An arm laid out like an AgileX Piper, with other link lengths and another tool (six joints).
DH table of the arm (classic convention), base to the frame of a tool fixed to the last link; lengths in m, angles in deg. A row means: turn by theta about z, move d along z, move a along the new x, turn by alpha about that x. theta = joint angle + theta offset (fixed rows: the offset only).
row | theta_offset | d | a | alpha
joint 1 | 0 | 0.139 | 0 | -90
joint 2 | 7.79 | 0 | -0.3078 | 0
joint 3 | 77.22 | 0 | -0.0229 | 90
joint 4 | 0 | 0.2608 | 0 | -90
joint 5 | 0 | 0 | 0 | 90
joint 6 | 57.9 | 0.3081 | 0.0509 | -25
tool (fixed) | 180 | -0.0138 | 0 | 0
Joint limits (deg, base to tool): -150..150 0..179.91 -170..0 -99.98..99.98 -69.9..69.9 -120..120
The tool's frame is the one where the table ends.
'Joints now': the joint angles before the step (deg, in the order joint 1, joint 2, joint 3, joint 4, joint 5, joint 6). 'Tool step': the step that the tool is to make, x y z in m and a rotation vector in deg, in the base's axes. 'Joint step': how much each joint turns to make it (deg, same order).
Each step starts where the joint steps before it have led.
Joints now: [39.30, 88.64, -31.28, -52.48, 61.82, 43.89]
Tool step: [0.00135, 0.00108, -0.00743, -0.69, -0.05, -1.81]
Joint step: [0.00, 3.21, -0.81, -0.23, 0.00, 2.85]
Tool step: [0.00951, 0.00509, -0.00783, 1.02, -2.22, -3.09]
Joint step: [-0.91, 2.80, -1.54, -0.69, -0.80, 4.49]
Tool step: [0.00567, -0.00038, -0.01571, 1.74, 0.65, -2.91]
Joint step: [-3.55, 3.39, -1.50, -0.06, -2.92, 0.97]
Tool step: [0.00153, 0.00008, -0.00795, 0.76, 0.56, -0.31]
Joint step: [-1.21, 1.31, -0.11, -0.39, -1.72, 0.22]
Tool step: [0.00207, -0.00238, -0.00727, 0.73, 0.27, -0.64]
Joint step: [-1.65, 1.14, 0.01, -0.76, -1.72, 0.47]
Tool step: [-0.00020, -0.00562, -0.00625, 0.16, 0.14, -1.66]
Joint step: [-1.72, 1.33, -0.01, -0.62, -0.91, 1.14]
